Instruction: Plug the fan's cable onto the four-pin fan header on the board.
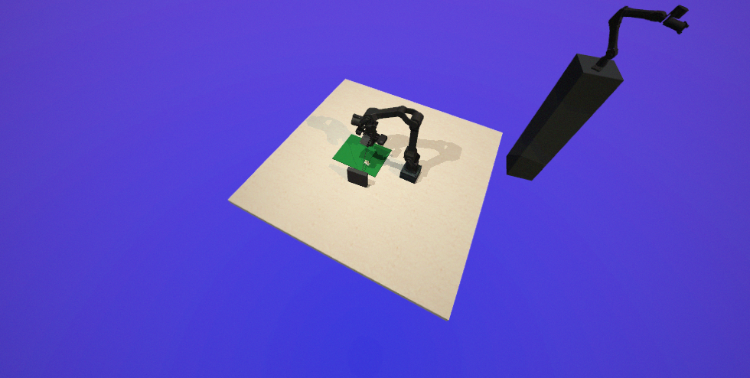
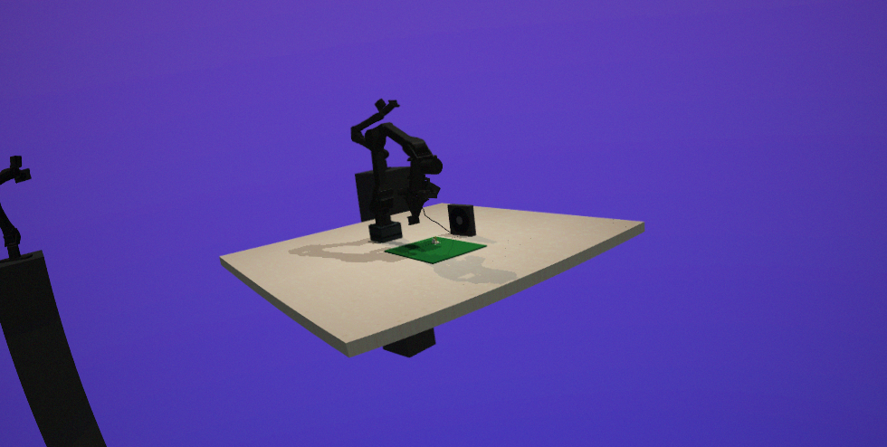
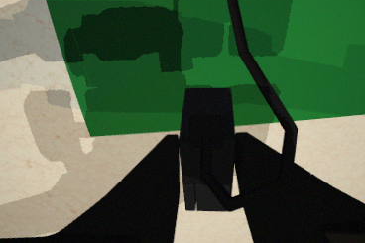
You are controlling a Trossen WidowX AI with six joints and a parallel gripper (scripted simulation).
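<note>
The green board lies 60 mm ahead of my gripper tip, 20 mm to the left of it and 130 mm below it. Also, from my gripper tip: black fan plug: 10 mm to the right, 10 mm below; black fan: 20 mm ahead, 220 mm to the left, 60 mm below; header: 10 mm ahead, 80 mm to the left, 120 mm below.
</note>
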